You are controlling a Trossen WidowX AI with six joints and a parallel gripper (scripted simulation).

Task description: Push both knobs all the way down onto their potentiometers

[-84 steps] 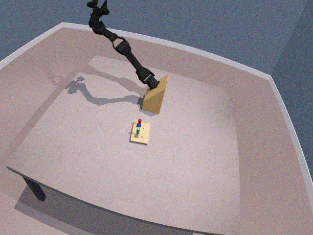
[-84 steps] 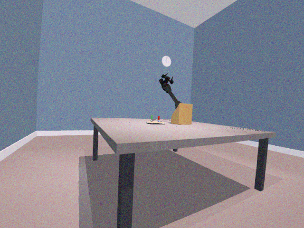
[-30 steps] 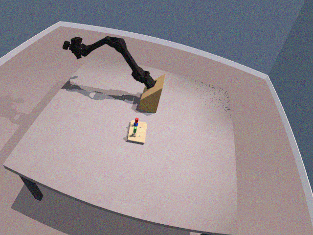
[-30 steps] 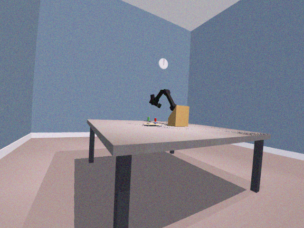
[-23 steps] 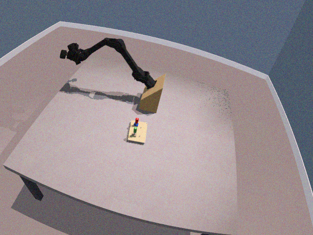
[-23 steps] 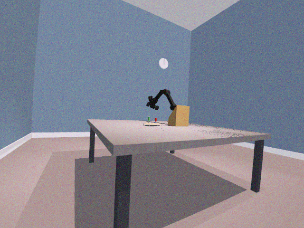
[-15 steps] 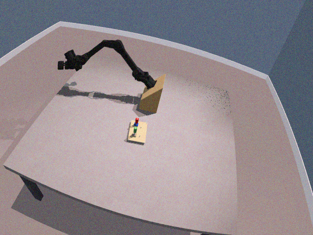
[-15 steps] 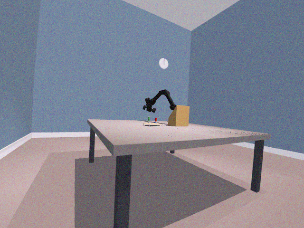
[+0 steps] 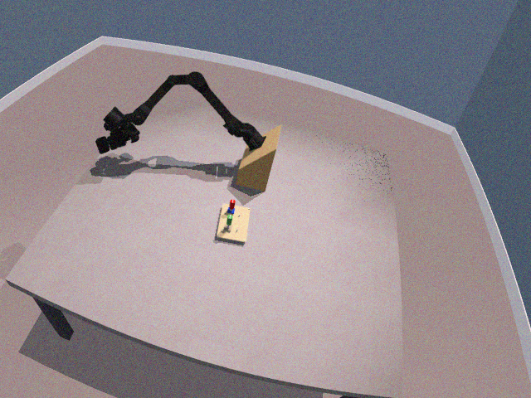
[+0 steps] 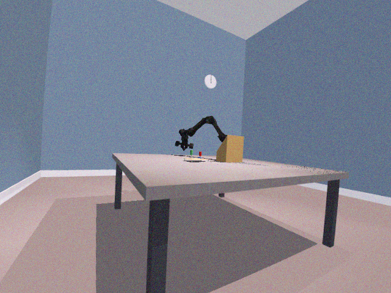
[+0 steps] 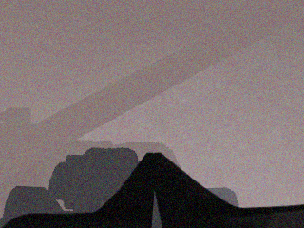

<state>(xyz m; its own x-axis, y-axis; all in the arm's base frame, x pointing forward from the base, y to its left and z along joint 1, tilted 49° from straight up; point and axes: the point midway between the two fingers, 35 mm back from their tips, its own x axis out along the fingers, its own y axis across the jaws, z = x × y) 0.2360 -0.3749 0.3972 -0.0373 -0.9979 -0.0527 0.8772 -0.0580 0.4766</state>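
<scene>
Now: gripper tip 58 cm to the right of the red knob, 6 cm short of it and 1 cm below it. Also, from my gripper tip: green knob (60 cm to the left, 14 cm ahead, 2 cm above).
</scene>
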